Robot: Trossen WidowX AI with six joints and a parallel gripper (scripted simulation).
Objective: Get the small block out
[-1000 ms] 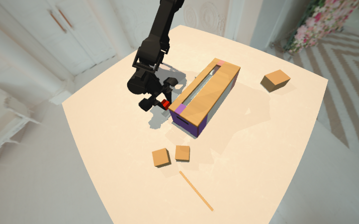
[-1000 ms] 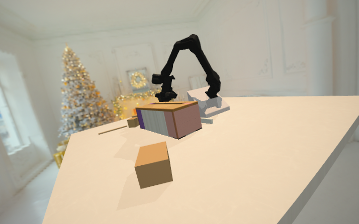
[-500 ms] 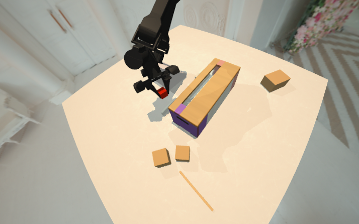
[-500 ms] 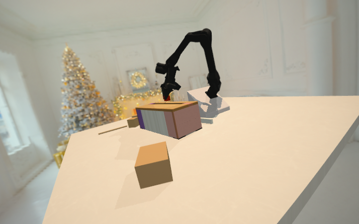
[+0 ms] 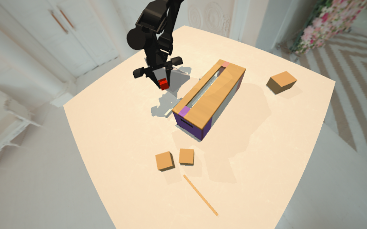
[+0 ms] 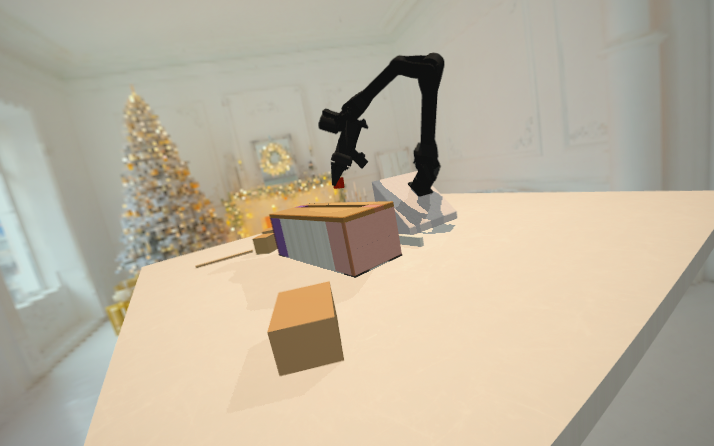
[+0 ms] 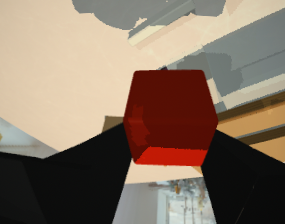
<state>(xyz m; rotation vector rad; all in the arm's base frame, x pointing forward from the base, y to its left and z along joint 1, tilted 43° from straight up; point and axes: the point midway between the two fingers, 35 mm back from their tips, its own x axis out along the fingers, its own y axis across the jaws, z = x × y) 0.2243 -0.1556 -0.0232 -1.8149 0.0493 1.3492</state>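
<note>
My gripper tip is 1 cm to the right of the red block and 1 cm past it. Also, from my gripper tip: thin wooden stick (35 cm ahead, 19 cm to the right, 17 cm below); then long box (15 cm to the left, 11 cm below, 9 cm ahead).
</note>
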